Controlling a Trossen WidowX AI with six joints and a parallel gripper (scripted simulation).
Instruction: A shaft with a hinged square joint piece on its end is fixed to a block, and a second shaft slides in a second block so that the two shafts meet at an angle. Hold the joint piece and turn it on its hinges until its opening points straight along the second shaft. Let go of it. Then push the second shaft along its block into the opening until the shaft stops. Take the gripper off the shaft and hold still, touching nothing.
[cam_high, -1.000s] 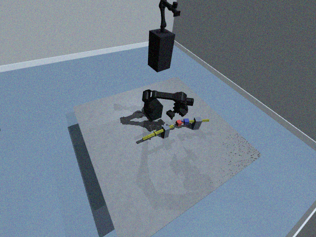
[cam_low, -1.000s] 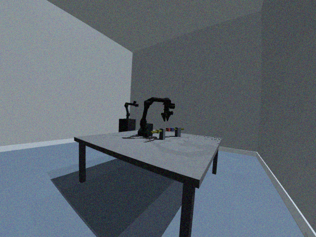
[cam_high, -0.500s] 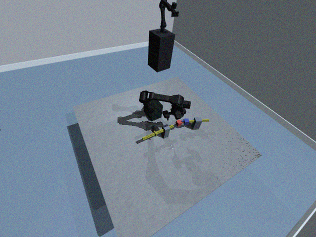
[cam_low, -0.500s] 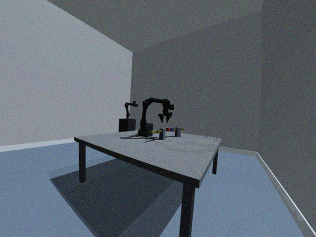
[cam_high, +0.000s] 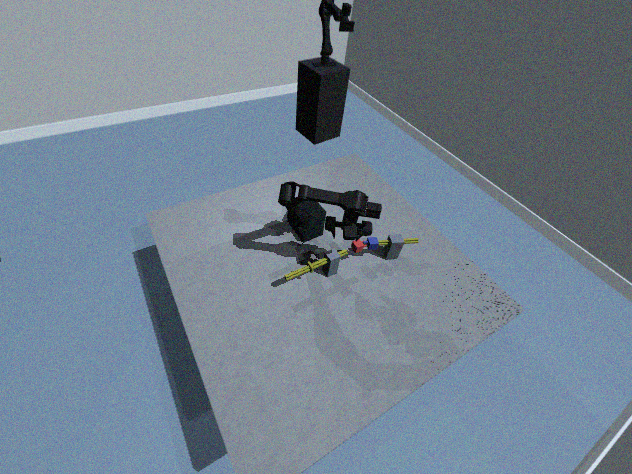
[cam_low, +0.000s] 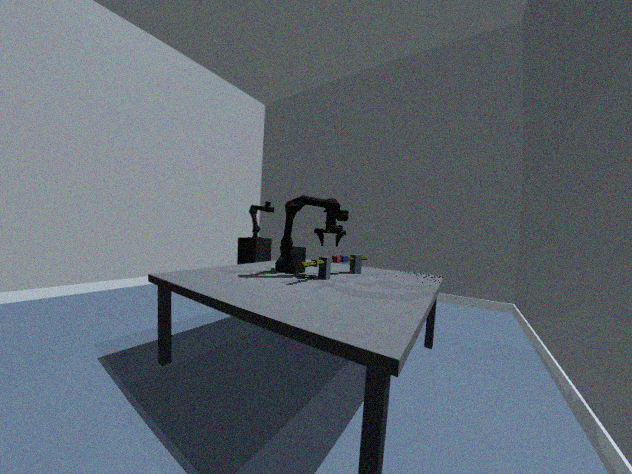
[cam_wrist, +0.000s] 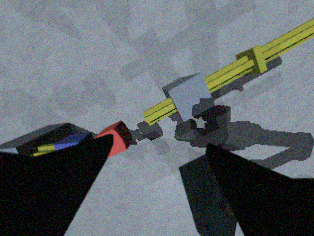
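Now: gripper tip 80 mm to the right of the red square joint piece, 80 mm above it and 10 mm short of it.
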